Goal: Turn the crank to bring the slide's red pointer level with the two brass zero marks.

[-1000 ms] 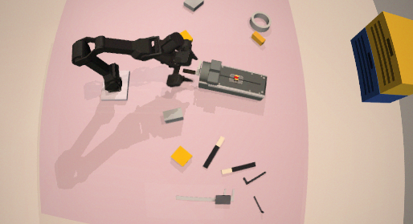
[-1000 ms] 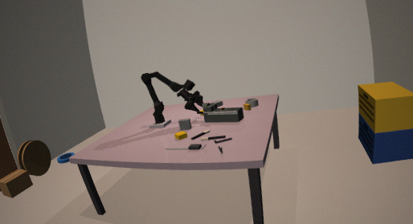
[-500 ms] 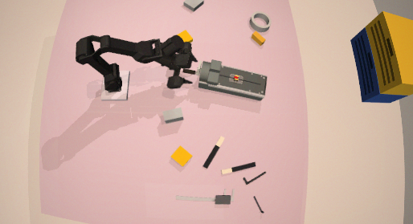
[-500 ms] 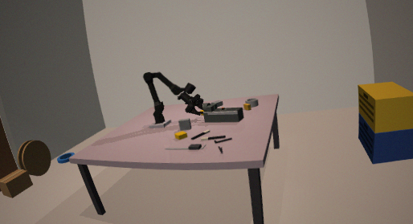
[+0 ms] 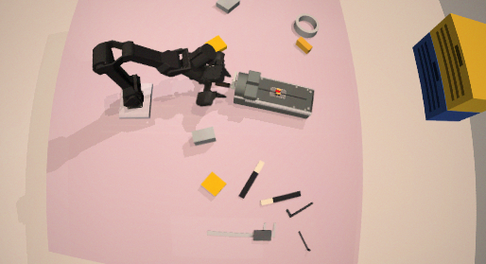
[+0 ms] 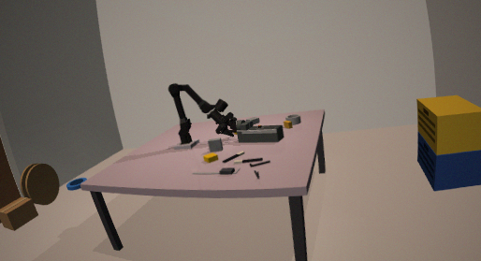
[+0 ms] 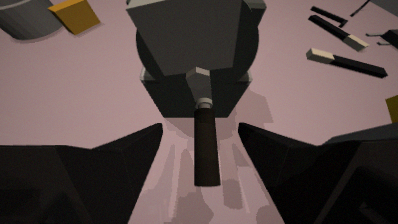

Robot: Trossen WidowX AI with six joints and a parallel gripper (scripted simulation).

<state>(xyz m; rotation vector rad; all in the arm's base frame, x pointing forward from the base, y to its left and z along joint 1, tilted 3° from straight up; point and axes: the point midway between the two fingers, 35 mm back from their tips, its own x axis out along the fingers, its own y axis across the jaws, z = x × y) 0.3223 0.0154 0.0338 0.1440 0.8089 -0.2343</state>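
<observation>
The dark crank handle lies 20 mm behind my gripper tip and 20 mm above it. Also, from my gripper tip: orange block 300 mm ahead, 170 mm to the left, 20 mm below; then red pointer 160 mm ahead, 40 mm to the right, 40 mm above.
</observation>
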